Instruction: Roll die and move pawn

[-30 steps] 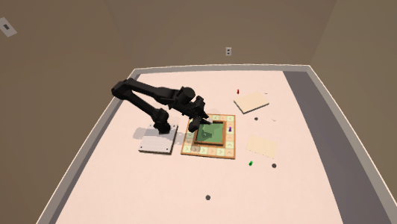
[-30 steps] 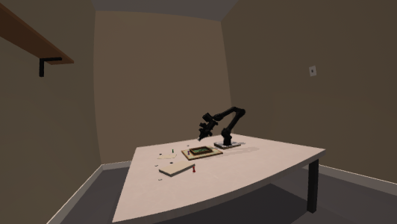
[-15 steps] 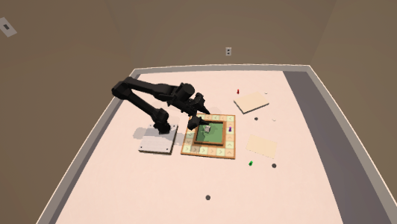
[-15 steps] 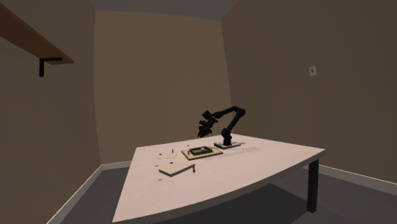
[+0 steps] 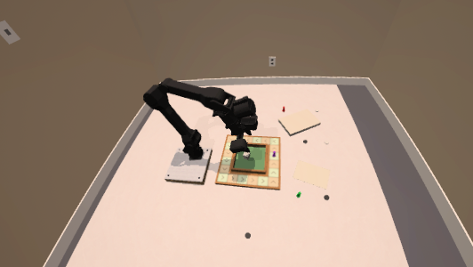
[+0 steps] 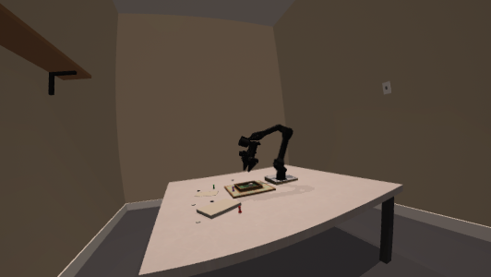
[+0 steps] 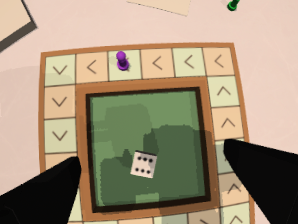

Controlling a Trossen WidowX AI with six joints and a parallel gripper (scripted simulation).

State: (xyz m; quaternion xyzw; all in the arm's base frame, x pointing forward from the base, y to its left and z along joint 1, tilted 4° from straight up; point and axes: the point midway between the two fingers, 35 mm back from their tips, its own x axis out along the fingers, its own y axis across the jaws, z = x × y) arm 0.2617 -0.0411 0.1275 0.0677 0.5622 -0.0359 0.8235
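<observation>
The purple pawn is 11 cm ahead of my gripper tip, 1 cm to the left of it and 10 cm below it. Also, from my gripper tip: white die 2 cm behind, 1 cm to the left, 10 cm below; then green tray 12 cm below; then green pawn 19 cm ahead, 20 cm to the right, 11 cm below.
</observation>
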